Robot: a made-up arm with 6 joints.
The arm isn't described. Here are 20 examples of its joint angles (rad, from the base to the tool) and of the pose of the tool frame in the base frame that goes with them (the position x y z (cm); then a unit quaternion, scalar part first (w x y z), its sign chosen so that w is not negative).
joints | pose
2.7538 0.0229 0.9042 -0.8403 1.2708 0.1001 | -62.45 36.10 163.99 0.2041 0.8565 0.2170 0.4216
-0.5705 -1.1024 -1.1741 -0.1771 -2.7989 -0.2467 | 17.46 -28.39 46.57 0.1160 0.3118 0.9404 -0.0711
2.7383 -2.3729 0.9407 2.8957 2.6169 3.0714 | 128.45 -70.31 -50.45 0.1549 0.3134 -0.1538 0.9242
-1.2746 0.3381 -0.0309 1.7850 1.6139 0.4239 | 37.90 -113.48 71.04 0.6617 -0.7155 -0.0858 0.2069
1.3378 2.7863 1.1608 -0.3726 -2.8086 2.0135 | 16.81 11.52 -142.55 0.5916 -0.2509 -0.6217 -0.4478
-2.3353 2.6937 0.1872 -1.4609 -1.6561 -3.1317 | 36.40 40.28 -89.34 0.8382 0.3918 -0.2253 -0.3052
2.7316 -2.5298 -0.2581 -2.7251 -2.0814 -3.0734 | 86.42 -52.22 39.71 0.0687 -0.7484 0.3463 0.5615
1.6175 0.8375 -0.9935 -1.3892 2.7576 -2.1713 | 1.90 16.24 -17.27 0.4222 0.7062 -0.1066 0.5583
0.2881 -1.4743 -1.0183 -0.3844 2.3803 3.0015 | 18.66 -8.68 67.32 0.2587 -0.1525 0.0672 -0.9515
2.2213 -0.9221 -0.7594 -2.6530 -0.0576 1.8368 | -32.95 21.87 76.15 0.3565 0.2576 0.3116 0.8423
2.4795 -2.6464 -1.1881 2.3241 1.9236 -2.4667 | 21.38 -29.42 54.67 0.1496 0.1759 0.2997 -0.9257
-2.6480 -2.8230 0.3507 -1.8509 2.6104 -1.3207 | 107.56 53.25 -36.46 0.0310 0.0790 -0.2364 0.9679
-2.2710 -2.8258 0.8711 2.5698 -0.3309 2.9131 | 74.32 69.02 -105.13 0.1712 -0.7848 -0.2787 0.5264
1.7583 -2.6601 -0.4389 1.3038 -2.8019 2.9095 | 23.17 -101.33 25.34 0.2246 -0.7401 -0.2957 0.5607
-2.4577 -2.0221 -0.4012 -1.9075 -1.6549 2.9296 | 47.62 32.55 87.44 0.0926 -0.9562 0.2765 0.0257
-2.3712 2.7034 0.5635 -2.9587 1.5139 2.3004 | 26.46 5.54 -123.98 0.4139 -0.7571 -0.5037 -0.0424
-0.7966 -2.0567 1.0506 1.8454 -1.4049 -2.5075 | -110.53 118.74 -22.65 0.2349 -0.2111 0.8787 -0.3581
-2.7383 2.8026 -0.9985 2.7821 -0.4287 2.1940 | 55.78 8.84 7.99 0.5820 -0.7568 -0.2915 0.0592
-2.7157 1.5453 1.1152 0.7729 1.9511 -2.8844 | -155.31 -58.90 -6.28 0.7103 0.3961 -0.5769 -0.0764
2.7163 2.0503 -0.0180 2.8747 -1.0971 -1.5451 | -26.77 -3.44 -97.96 0.1042 0.5414 0.5264 -0.6472
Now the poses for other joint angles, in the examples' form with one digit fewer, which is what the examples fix.
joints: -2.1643 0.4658 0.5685 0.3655 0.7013 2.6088
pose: -83.3 -98.9 103.8 0.282 0.566 -0.739 0.230
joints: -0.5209 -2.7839 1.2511 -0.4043 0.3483 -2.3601
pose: -85.5 33.5 -118.0 0.047 -0.561 0.020 0.826
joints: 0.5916 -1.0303 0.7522 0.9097 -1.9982 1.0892
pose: -73.8 -60.5 152.5 0.889 -0.417 0.185 -0.050
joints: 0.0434 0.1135 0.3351 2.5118 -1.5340 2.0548
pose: 99.9 16.2 125.8 0.388 0.540 -0.712 0.225
